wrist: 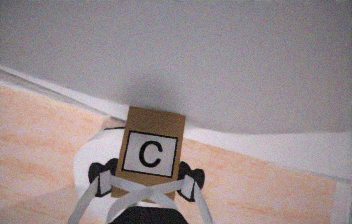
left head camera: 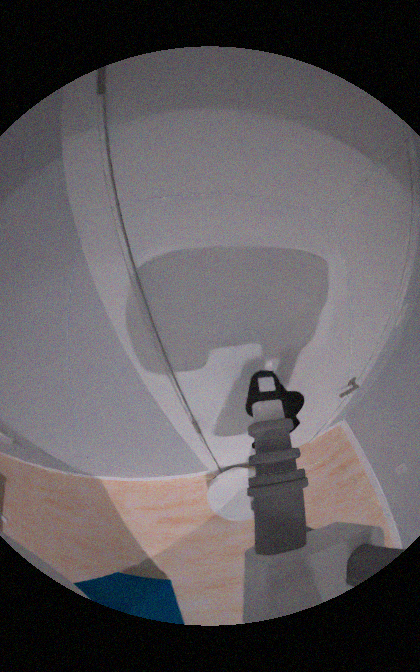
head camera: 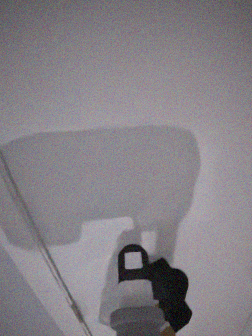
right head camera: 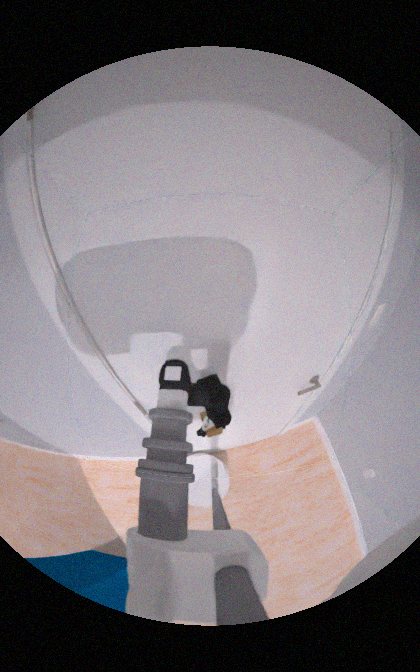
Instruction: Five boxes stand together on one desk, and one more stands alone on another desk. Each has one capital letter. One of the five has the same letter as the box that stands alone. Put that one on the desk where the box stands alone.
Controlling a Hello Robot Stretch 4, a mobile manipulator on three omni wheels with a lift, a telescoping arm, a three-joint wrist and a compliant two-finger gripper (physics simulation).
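Pixels of known places: gripper, between the fingertips: (wrist: 148, 171) (head camera: 162, 335) (right head camera: 212, 429); robot's base, origin of its link: (left head camera: 236, 492) (right head camera: 201, 478).
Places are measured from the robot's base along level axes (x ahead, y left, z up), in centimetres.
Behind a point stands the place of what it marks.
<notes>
A brown box (wrist: 150, 154) {x 19.3, y -11.6, z 87.4 cm} (right head camera: 215, 431) {x 15.1, y -13.5, z 86.2 cm} with a black capital C on a white label is between the two fingertips in the wrist view. My gripper (wrist: 148, 171) {x 16.9, y -12.2, z 82.9 cm} is shut on it and holds it up off the floor, label towards the wrist camera. In the head camera view a small brown part of the box (head camera: 168, 330) {x 16.4, y -13.9, z 87.8 cm} shows at the bottom, beside the dark wrist. Neither desk shows in these views, nor do the other boxes.
A pale upright surface (head camera: 125, 75) {x 23.6, y -9.2, z 154.7 cm} (left head camera: 225, 220) {x 22.1, y -2.2, z 151.5 cm} (right head camera: 200, 165) {x 24.7, y -14.2, z 157.9 cm} fills the front, close beyond my arm, with my arm's shadow on it. A small handle-like piece (left head camera: 349, 387) {x 34.4, y -60.7, z 81.0 cm} (right head camera: 309, 385) {x 33.8, y -57.6, z 82.5 cm} is at its right. A blue panel (left head camera: 135, 597) (right head camera: 82, 575) stands at the lower left. Wood-look floor (left head camera: 160, 505) {x -14.5, y 59.2, z -3.8 cm} (right head camera: 280, 500) {x -24.2, y -60.8, z -3.8 cm} lies below.
</notes>
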